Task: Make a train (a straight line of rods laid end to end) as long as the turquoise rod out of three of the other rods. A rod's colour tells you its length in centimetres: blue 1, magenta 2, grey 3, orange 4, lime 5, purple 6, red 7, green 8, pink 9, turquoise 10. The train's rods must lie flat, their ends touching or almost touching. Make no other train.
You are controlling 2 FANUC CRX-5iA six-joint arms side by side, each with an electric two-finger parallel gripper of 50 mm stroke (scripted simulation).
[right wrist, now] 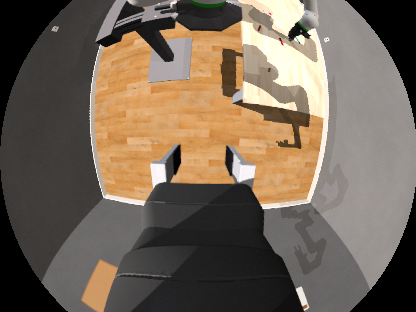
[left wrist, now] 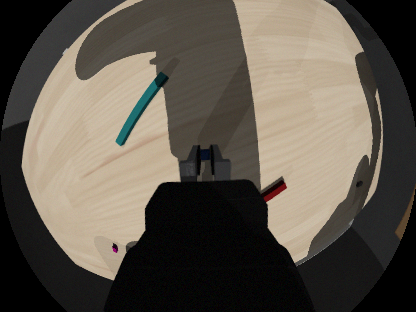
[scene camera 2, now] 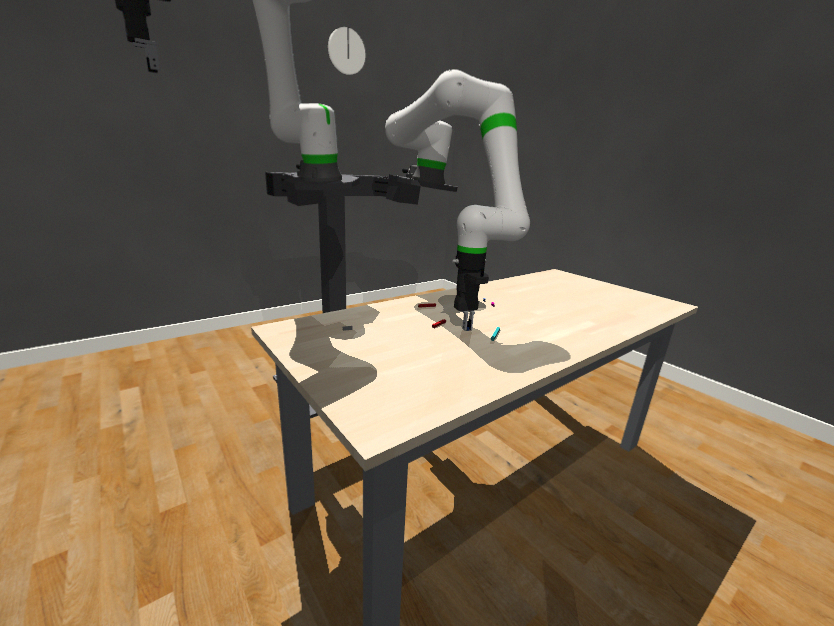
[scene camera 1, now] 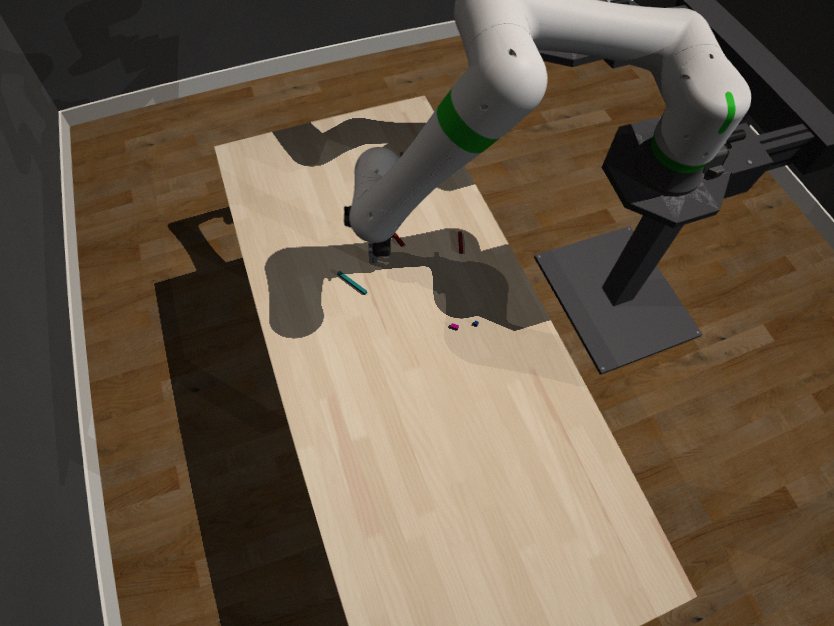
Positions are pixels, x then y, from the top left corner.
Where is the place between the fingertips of my right gripper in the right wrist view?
203, 154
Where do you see a turquoise rod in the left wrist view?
At 160, 79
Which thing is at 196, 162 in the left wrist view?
My left gripper.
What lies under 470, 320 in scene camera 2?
My left gripper.
